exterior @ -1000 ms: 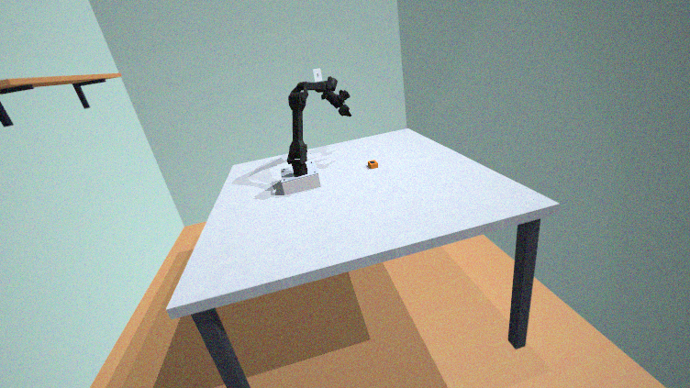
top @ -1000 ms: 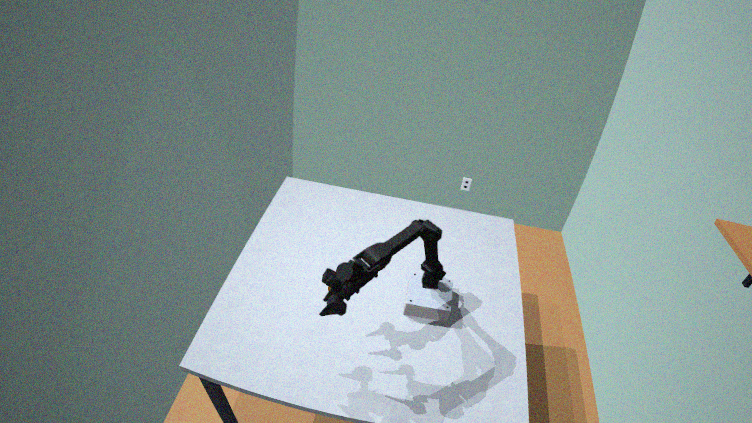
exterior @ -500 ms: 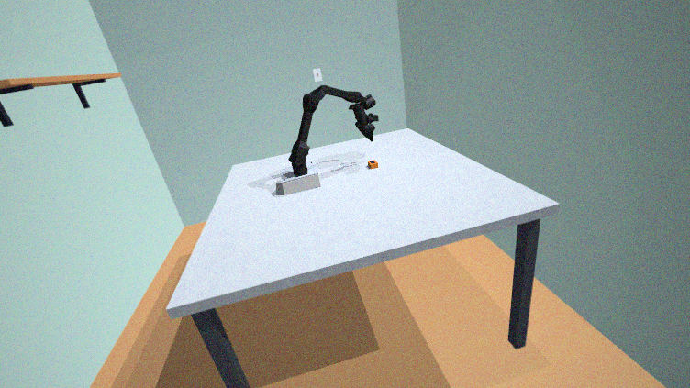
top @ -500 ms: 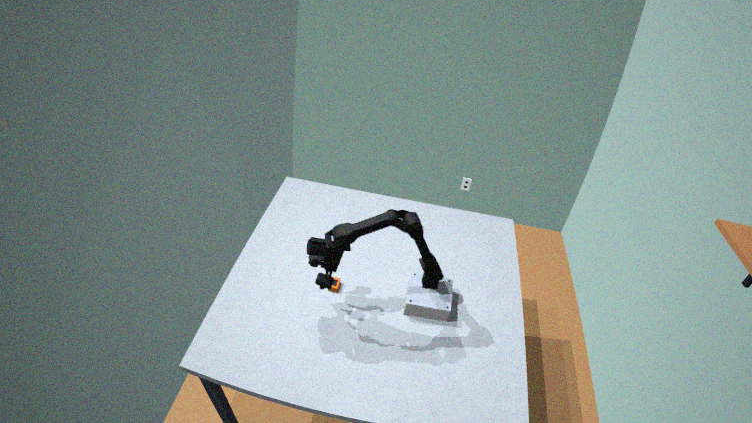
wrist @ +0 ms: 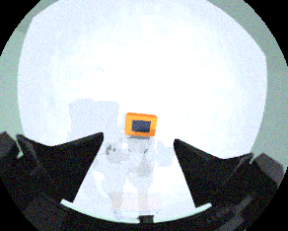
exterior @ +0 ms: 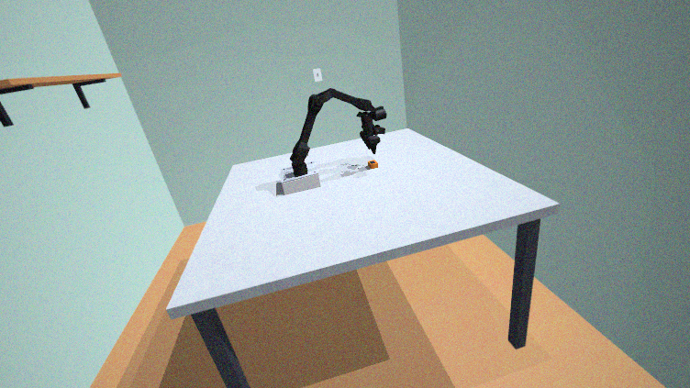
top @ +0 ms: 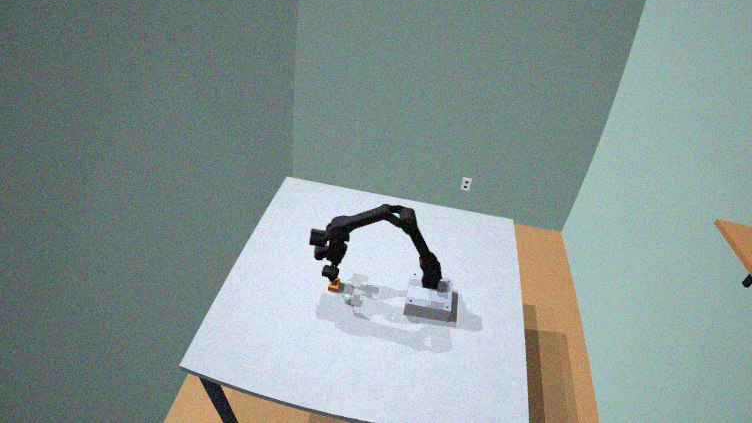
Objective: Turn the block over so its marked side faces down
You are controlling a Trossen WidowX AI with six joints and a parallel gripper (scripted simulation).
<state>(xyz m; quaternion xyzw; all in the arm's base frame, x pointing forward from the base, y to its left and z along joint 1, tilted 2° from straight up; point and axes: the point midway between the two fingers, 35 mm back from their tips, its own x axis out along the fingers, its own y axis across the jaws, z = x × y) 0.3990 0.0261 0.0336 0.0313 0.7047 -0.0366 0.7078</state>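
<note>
The block lies 70 mm below my gripper tip.
</note>
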